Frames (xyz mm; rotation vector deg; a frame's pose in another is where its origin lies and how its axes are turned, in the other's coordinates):
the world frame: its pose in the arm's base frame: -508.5 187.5 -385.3 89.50 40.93 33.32
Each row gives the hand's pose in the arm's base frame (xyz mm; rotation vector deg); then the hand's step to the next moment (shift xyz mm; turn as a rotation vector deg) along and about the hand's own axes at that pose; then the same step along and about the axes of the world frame.
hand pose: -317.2 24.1 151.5 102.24 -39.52 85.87
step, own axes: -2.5 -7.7 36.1 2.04 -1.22 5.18
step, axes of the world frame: 1.6 -2.8 36.9 0.62 1.97 5.31
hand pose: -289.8 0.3 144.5 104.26 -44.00 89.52
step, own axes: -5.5 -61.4 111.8 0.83 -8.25 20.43
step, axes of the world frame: 46.9 -7.9 118.5 5.67 0.46 21.30
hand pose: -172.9 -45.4 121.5 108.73 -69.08 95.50
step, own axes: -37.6 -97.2 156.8 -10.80 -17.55 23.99
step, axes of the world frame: 90.2 -26.6 163.1 18.02 -7.91 24.76
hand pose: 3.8 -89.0 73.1 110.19 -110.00 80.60
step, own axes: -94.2 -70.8 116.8 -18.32 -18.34 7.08
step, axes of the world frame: 107.3 -73.8 102.8 25.28 -4.06 8.16
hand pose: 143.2 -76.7 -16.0 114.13 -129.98 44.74
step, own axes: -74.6 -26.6 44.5 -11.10 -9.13 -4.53
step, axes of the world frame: 74.5 -51.1 9.6 14.49 3.85 -1.48
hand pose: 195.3 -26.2 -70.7 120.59 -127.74 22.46
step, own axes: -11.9 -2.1 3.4 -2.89 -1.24 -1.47
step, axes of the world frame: 10.4 -5.6 -4.2 3.06 0.98 -1.32
